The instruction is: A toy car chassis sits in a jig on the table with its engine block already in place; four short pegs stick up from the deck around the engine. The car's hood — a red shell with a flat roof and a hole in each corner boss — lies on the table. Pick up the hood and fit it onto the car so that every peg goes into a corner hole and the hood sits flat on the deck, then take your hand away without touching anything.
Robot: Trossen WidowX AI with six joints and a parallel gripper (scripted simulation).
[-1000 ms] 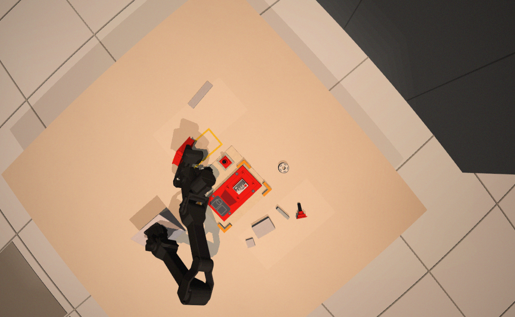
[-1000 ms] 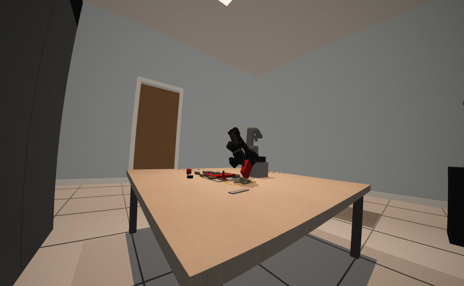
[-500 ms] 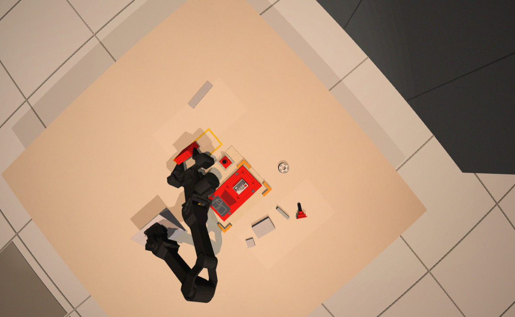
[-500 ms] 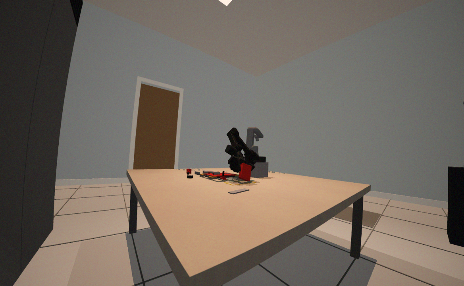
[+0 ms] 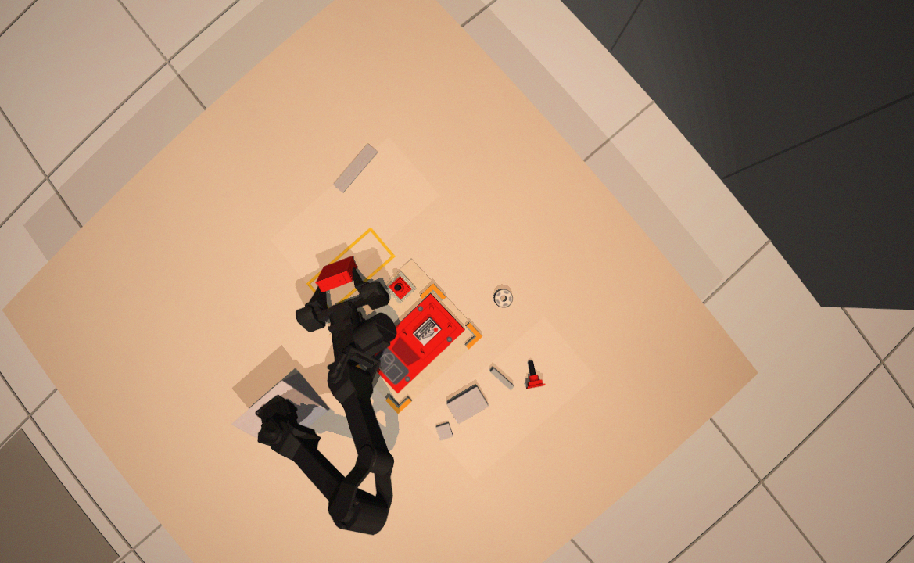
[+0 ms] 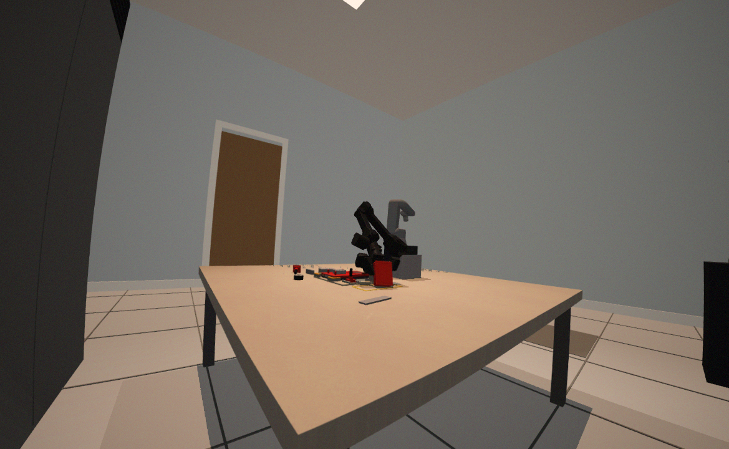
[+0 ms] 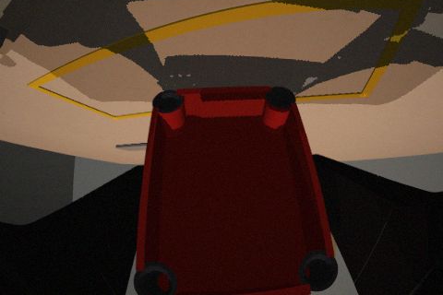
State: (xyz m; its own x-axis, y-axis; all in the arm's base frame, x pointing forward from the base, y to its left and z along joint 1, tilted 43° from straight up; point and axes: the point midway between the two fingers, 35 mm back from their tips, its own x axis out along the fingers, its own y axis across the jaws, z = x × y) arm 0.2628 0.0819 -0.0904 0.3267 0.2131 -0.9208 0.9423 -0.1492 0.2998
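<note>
The red hood is 1 cm above my gripper tip. From my gripper tip the other things lie so: grey engine block 7 cm ahead, 21 cm to the right, 2 cm below; grey bar 17 cm ahead, 17 cm to the left, 4 cm below.
</note>
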